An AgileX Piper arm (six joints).
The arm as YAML. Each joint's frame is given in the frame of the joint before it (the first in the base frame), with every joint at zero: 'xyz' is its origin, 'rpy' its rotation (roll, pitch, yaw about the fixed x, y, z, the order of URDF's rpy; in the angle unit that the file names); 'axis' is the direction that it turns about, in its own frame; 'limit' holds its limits. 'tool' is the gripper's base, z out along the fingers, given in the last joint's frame.
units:
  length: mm
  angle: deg
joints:
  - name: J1
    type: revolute
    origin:
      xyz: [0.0, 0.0, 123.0]
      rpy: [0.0, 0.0, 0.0]
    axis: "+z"
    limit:
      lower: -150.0
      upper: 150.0
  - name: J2
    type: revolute
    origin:
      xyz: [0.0, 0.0, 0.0]
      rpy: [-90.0, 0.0, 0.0]
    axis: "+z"
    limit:
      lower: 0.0
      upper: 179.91
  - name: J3
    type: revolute
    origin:
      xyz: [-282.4, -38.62, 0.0]
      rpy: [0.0, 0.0, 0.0]
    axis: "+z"
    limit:
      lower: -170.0
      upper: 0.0
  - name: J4
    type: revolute
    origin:
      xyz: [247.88, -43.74, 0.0]
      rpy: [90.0, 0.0, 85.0]
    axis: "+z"
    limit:
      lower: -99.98
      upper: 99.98
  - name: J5
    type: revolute
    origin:
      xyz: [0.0, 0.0, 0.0]
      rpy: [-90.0, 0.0, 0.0]
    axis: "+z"
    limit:
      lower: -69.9
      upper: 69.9
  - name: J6
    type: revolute
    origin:
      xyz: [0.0, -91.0, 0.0]
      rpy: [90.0, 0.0, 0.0]
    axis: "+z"
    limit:
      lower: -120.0
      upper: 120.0
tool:
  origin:
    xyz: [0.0, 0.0, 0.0]
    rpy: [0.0, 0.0, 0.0]
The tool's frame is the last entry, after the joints.
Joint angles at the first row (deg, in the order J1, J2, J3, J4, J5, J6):
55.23, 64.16, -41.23, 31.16, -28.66, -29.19
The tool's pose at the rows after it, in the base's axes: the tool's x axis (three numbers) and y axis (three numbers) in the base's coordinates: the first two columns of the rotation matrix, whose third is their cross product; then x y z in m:
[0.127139 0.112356 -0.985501 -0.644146 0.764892 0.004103 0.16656 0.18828 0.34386]
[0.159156 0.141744 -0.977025 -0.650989 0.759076 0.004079 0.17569 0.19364 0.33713]
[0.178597 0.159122 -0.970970 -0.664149 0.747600 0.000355 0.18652 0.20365 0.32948]
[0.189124 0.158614 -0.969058 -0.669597 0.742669 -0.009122 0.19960 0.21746 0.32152]
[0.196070 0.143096 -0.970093 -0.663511 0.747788 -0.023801 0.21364 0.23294 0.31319]
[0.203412 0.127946 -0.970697 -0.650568 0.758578 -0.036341 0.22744 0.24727 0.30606]
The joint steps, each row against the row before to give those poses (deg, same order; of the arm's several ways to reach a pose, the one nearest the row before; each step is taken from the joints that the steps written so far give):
-2.10, 1.96, 0.90, -7.11, -4.48, 6.68
-1.66, 3.11, 0.36, -6.61, -4.95, 6.51
-1.19, 4.14, -0.74, -4.90, -4.25, 4.59
-0.59, 4.88, -2.05, -2.27, -3.01, 1.75
-0.07, 5.04, -2.88, -0.07, -1.85, -0.59
0.00, 4.60, -3.21, 0.85, -1.27, -1.30

